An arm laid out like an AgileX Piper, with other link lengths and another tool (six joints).
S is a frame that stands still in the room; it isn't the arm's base.
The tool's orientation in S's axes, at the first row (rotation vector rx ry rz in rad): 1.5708 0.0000 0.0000
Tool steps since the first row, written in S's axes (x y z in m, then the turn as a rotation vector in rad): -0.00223 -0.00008 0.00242 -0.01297 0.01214 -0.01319; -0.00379 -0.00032 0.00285 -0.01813 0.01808 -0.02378; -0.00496 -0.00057 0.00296 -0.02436 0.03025 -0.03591; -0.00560 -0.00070 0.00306 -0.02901 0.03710 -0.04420; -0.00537 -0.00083 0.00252 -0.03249 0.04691 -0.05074; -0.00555 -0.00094 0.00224 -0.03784 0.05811 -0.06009; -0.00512 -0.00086 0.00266 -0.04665 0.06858 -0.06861
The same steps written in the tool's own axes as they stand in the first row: -0.00223 0.00242 0.00008 -0.01297 -0.01319 -0.01214; -0.00379 0.00285 0.00032 -0.01813 -0.02378 -0.01808; -0.00496 0.00296 0.00057 -0.02436 -0.03591 -0.03025; -0.00560 0.00306 0.00070 -0.02901 -0.04420 -0.03710; -0.00537 0.00252 0.00083 -0.03249 -0.05074 -0.04691; -0.00555 0.00224 0.00094 -0.03784 -0.06009 -0.05811; -0.00512 0.00266 0.00086 -0.04665 -0.06861 -0.06858
